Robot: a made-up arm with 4 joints.
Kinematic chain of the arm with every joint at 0, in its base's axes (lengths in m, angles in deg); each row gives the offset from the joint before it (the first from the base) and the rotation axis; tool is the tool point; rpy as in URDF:
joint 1: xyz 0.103 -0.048 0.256 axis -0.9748 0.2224 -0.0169
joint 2: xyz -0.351 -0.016 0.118 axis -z
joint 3: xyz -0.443 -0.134 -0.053 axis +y
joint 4: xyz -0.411 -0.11 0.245 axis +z
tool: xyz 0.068 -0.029 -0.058 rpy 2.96 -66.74 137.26
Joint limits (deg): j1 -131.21..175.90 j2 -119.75..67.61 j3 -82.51..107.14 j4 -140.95..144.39
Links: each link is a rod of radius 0.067 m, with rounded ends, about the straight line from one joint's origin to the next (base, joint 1, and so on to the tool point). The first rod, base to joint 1, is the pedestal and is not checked.
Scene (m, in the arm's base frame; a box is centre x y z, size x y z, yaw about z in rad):
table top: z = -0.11
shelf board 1: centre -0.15 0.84 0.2 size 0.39 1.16 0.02 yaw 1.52
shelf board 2: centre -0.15 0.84 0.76 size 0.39 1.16 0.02 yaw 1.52
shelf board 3: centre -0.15 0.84 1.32 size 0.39 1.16 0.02 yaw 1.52
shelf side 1: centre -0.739 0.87 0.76 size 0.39 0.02 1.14 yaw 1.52
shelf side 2: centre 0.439 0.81 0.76 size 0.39 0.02 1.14 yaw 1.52
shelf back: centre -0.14 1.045 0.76 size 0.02 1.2 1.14 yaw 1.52
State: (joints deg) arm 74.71 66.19 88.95 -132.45
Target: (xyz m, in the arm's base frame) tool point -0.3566 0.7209 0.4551
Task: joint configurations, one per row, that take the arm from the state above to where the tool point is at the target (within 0.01 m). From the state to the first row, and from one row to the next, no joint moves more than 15 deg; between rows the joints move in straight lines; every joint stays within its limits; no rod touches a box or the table.
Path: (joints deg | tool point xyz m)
1: 82.45 52.47 88.09 -132.40 | -0.4764 0.6372 0.4483
2: 90.18 38.74 87.22 -132.35 | -0.4579 0.6588 0.4612
3: 97.92 25.02 86.36 -132.30 | -0.4174 0.6879 0.4657
4: 105.65 11.29 85.50 -132.25 | -0.3566 0.7209 0.4551

